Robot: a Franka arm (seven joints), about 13 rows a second.
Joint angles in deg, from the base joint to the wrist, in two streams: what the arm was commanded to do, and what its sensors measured. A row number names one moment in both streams.
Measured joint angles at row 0: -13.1, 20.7, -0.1, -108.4, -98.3, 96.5, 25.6
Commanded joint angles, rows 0 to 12: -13.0, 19.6, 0.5, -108.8, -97.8, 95.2, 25.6; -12.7, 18.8, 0.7, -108.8, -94.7, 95.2, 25.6; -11.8, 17.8, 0.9, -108.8, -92.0, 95.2, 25.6; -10.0, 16.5, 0.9, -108.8, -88.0, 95.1, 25.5; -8.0, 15.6, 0.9, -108.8, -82.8, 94.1, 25.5; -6.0, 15.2, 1.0, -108.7, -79.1, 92.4, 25.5; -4.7, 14.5, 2.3, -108.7, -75.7, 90.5, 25.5; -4.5, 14.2, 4.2, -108.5, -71.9, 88.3, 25.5; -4.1, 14.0, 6.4, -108.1, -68.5, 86.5, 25.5; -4.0, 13.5, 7.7, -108.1, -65.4, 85.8, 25.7; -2.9, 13.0, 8.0, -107.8, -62.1, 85.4, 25.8; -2.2, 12.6, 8.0, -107.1, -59.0, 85.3, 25.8; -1.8, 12.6, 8.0, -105.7, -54.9, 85.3, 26.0
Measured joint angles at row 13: -2.3, 13.7, 8.1, -107.7, -60.3, 86.1, 25.8
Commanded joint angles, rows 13 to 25: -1.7, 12.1, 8.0, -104.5, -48.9, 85.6, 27.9; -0.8, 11.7, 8.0, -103.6, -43.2, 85.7, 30.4; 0.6, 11.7, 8.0, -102.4, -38.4, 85.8, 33.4; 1.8, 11.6, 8.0, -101.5, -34.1, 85.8, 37.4; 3.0, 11.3, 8.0, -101.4, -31.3, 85.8, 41.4; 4.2, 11.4, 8.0, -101.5, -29.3, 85.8, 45.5; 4.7, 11.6, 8.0, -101.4, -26.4, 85.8, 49.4; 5.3, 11.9, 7.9, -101.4, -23.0, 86.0, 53.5; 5.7, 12.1, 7.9, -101.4, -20.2, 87.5, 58.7; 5.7, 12.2, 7.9, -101.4, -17.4, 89.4, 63.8; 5.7, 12.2, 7.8, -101.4, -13.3, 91.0, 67.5; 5.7, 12.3, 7.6, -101.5, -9.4, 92.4, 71.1; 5.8, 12.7, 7.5, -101.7, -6.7, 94.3, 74.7
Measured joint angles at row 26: 5.5, 12.1, 8.2, -102.0, -11.5, 92.0, 68.2
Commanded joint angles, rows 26 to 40: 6.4, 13.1, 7.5, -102.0, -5.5, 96.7, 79.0; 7.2, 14.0, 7.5, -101.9, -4.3, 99.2, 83.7; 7.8, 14.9, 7.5, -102.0, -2.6, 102.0, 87.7; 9.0, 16.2, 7.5, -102.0, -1.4, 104.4, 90.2; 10.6, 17.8, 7.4, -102.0, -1.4, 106.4, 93.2; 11.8, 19.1, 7.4, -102.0, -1.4, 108.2, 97.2; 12.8, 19.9, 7.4, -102.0, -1.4, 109.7, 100.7; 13.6, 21.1, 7.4, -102.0, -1.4, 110.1, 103.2; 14.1, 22.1, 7.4, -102.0, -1.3, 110.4, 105.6; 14.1, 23.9, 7.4, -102.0, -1.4, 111.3, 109.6; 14.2, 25.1, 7.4, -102.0, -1.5, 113.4, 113.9; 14.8, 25.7, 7.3, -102.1, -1.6, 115.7, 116.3; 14.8, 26.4, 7.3, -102.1, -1.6, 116.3, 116.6; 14.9, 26.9, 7.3, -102.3, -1.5, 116.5, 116.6; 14.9, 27.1, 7.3, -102.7, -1.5, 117.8, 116.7
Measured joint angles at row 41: 13.9, 26.9, 8.1, -102.4, -2.5, 116.2, 114.2
